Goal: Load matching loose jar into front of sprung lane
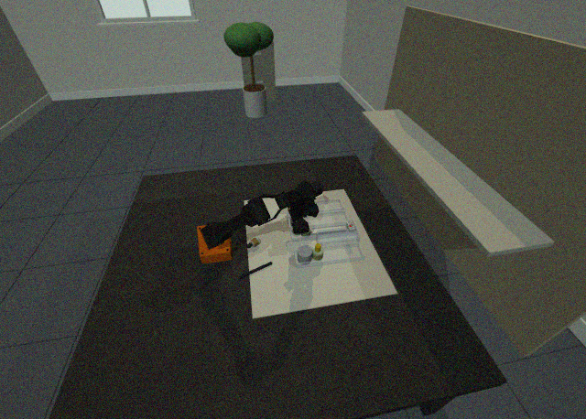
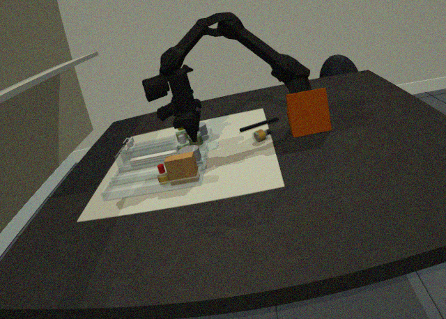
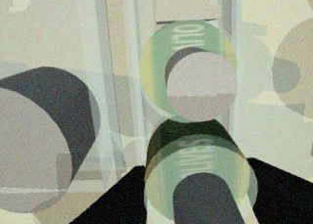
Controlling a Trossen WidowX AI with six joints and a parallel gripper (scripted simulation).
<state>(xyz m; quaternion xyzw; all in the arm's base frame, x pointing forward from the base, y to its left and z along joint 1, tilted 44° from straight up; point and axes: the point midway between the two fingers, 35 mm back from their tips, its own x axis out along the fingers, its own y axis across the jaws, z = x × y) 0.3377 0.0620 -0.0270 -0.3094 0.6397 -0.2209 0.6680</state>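
My gripper tip is now 15 cm short of the clear lane rack, 1 cm to the left of it and 3 cm above it. Also, from my gripper tip: black stick (18 cm behind, 17 cm to the right, 4 cm below); then brown box (17 cm to the left, 1 cm below); then pusher plate (15 cm ahead, 2 cm to the right).
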